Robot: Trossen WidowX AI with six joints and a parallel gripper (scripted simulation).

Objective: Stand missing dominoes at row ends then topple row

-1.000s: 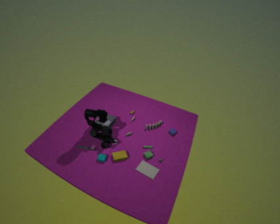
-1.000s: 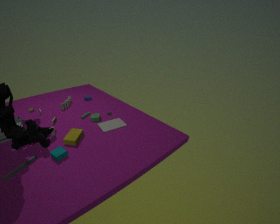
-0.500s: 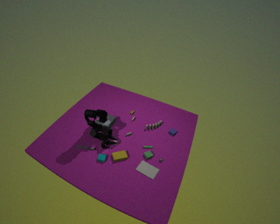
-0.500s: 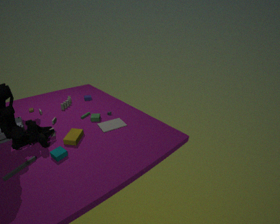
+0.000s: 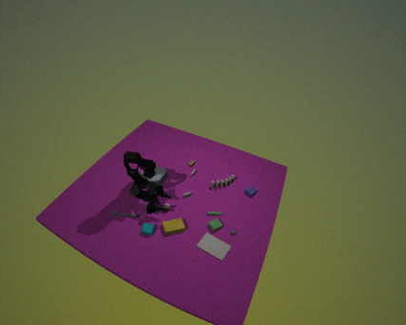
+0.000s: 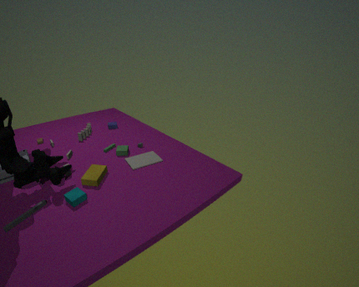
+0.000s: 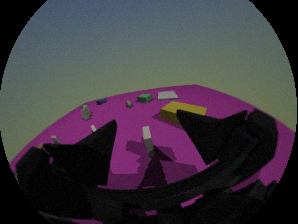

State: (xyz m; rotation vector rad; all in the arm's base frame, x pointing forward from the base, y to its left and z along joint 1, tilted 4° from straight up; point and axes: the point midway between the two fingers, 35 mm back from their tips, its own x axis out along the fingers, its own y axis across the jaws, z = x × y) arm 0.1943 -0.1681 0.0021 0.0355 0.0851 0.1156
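The yellow block lies 100 mm to the right of my gripper tip, 80 mm ahead of it and 50 mm below it. Round my gripper tip: grey bar: 220 mm behind, 160 mm to the right, 60 mm below; teal block: 180 mm to the right, 50 mm below, 40 mm behind; green stick: 250 mm ahead, 100 mm to the left, 60 mm below.
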